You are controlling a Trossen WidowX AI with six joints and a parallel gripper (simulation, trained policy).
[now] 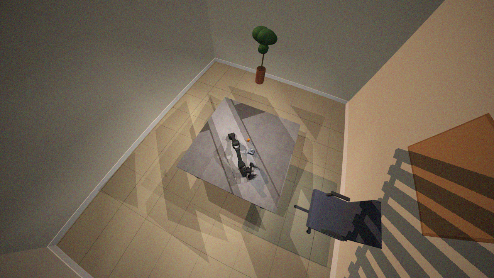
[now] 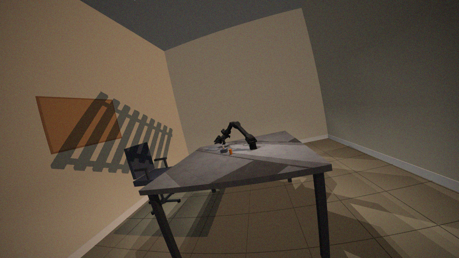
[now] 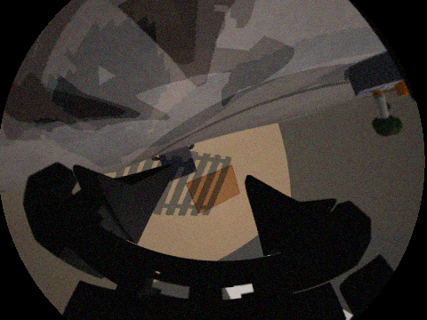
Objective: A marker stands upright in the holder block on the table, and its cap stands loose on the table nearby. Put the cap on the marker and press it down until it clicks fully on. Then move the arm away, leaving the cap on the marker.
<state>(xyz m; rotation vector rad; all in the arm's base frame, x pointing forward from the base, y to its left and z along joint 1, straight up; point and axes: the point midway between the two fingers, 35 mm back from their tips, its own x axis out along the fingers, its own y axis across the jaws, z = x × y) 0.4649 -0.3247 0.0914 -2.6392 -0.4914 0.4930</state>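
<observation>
My gripper tip is 27 cm past the orange cap, 36 cm to the right of it and 6 cm above it. Round my gripper tip: small grey holder block 17 cm behind, 23 cm to the left, 6 cm below.
</observation>
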